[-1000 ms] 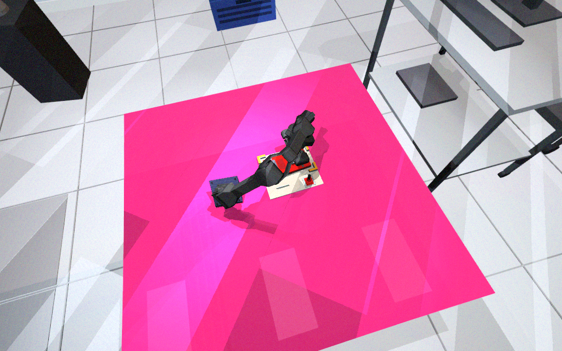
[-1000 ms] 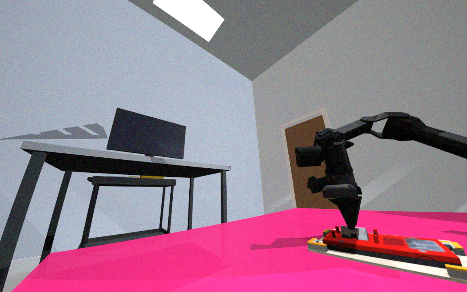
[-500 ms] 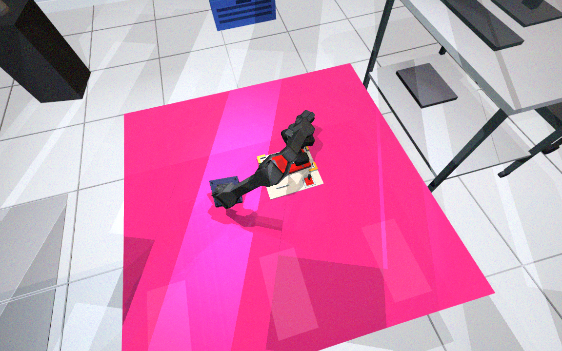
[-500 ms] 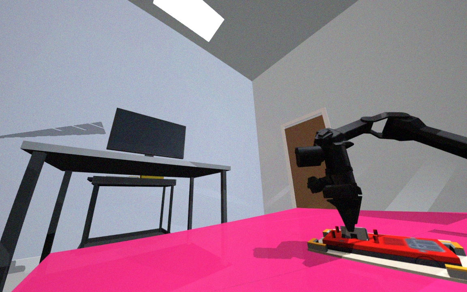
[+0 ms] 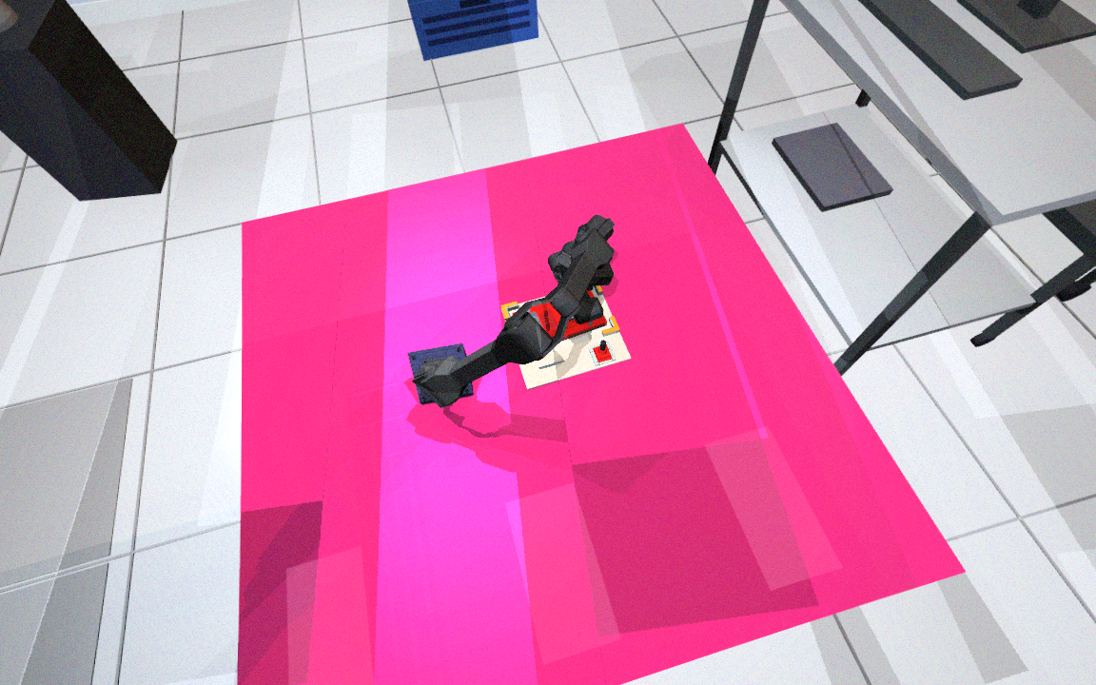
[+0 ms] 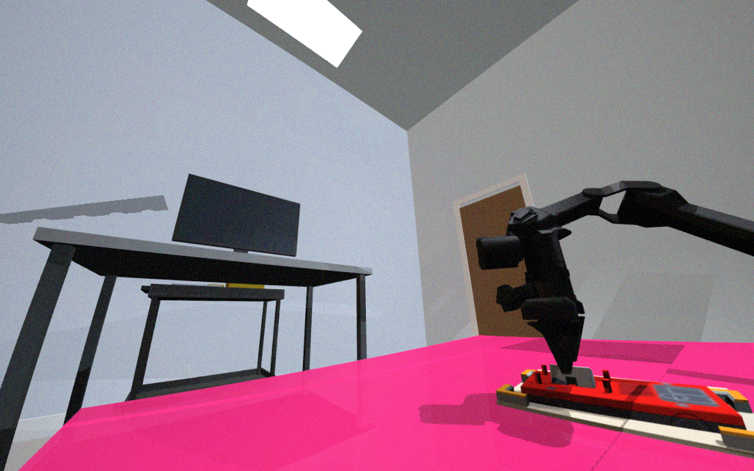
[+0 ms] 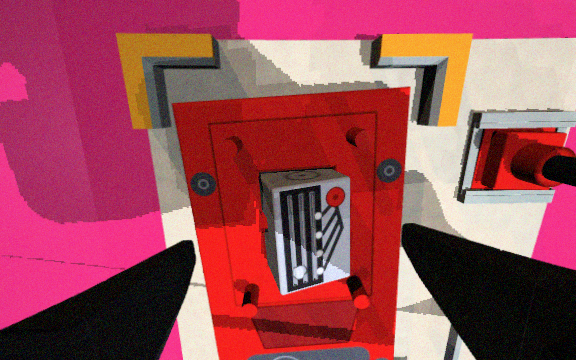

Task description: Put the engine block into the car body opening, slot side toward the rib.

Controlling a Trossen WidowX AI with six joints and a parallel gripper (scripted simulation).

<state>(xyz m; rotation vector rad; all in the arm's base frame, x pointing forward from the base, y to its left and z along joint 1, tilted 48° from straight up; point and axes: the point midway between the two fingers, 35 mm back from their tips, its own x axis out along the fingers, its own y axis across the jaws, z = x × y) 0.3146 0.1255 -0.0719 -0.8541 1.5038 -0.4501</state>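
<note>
The grey engine block lies 20 mm below my gripper tip.
</note>
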